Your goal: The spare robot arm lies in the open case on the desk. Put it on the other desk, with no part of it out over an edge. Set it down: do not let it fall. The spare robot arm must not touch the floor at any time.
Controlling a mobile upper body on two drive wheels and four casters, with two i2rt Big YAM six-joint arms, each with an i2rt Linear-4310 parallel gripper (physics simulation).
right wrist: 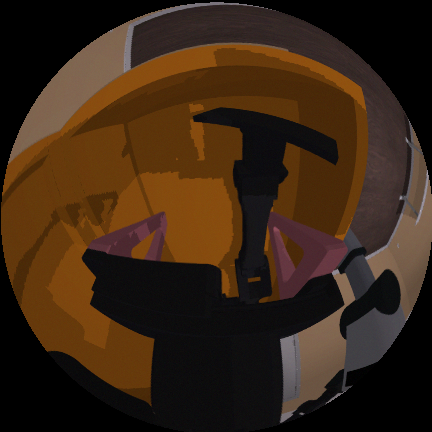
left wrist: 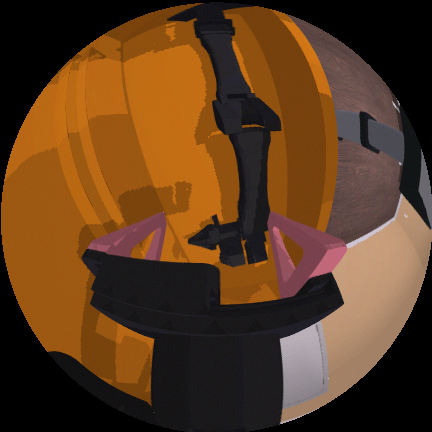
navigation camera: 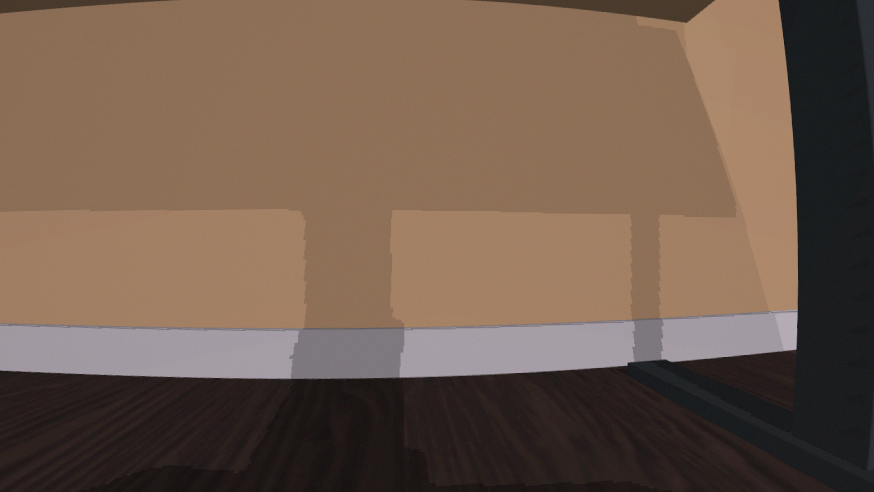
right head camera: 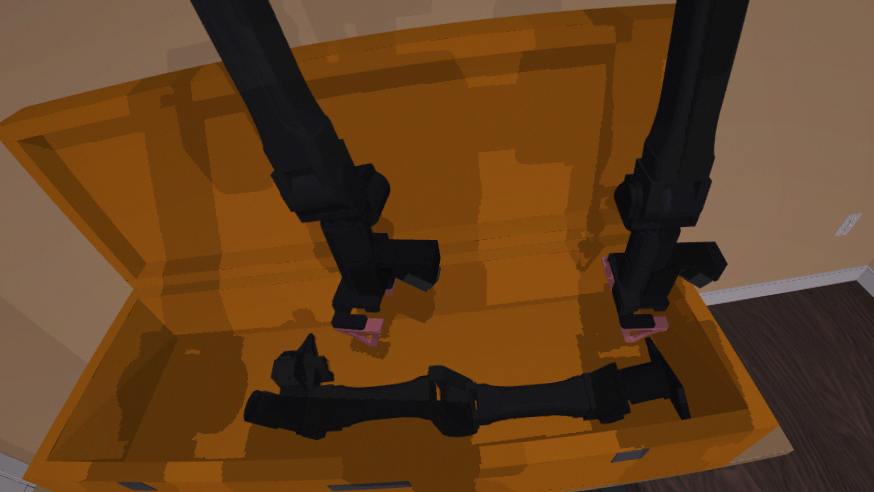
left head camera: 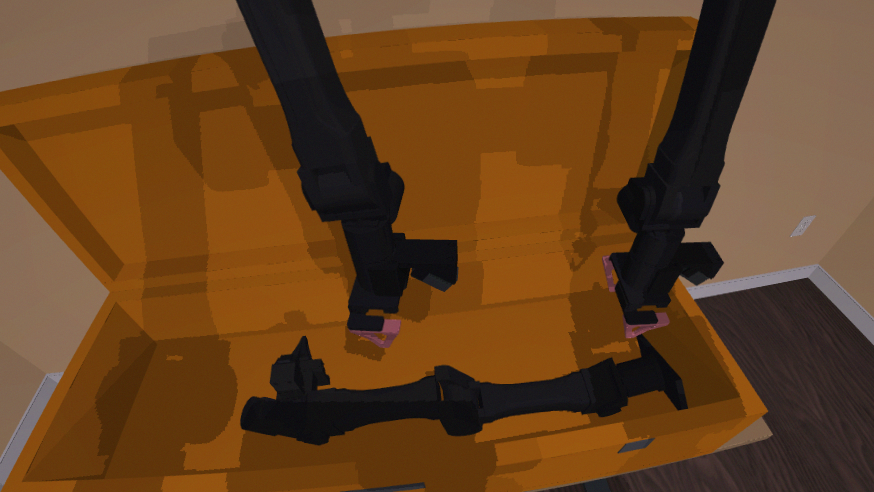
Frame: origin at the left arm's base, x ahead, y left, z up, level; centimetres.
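Seen in the pictures: left gripper, fingertip midpoint: point(left wrist: 216, 217) point(right head camera: 381, 318) point(left head camera: 390, 319); right gripper, fingertip midpoint: point(right wrist: 217, 217) point(right head camera: 622, 316) point(left head camera: 620, 313).
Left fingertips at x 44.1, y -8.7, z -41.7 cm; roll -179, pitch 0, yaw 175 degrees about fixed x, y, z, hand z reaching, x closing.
Observation:
Offsets run from my left fingertips to a thing's middle. "*": to the spot under its first point. Level surfaces: height alone.
The spare robot arm point(left head camera: 532, 397) point(right head camera: 525, 400) point(left wrist: 254, 170) point(right wrist: 256, 215), long and black, lies lengthwise in the open orange case point(left head camera: 568, 455) point(right head camera: 550, 459) point(left wrist: 310, 150) point(right wrist: 327, 200). In the head views its flat end plate is at the right and its bulkier folded end at the left. My left gripper point(left head camera: 391, 311) point(right head camera: 377, 310) point(left wrist: 216, 217) is open and empty above the case interior, behind the folded end. My right gripper point(left head camera: 623, 299) point(right head camera: 622, 302) point(right wrist: 217, 217) is open and empty, behind the spare arm near its plate end. The other desk does not show.
The case's raised lid {* dx +29.3, dy -27.7, dz +3.4 cm} point(left head camera: 538, 183) point(right head camera: 525, 183) stands behind both grippers. A pale desk corner {* dx -11.9, dy -66.5, dz -27.3 cm} point(left head camera: 749, 435) point(right head camera: 761, 449) shows under the case's right end. Dark wood floor {dz -99.4 cm} point(left head camera: 788, 354) lies beyond it. A dark post point(navigation camera: 825, 244) and foot bar point(navigation camera: 715, 394) stand at the navigation view's right.

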